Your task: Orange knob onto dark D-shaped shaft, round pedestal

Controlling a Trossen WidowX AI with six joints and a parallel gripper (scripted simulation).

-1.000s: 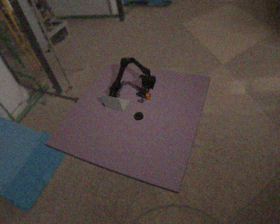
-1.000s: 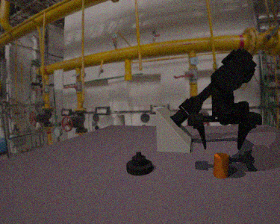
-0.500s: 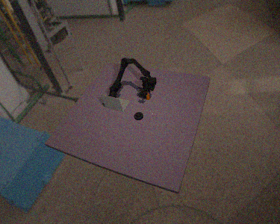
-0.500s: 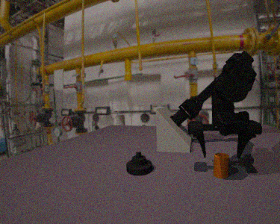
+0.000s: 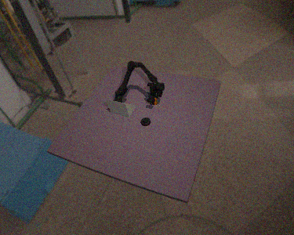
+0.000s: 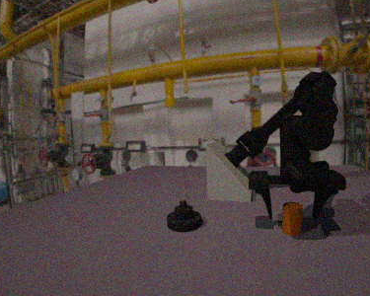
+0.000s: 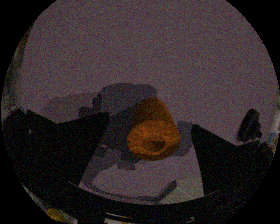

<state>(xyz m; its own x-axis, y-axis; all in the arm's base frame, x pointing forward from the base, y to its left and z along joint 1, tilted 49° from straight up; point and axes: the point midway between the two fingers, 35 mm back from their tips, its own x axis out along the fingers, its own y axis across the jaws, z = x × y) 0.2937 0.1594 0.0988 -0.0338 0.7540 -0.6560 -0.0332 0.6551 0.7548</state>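
Now: the orange knob right at my gripper tip. The rest, counted from my gripper tip: pedestal: 1 cm ahead, 25 cm to the right.
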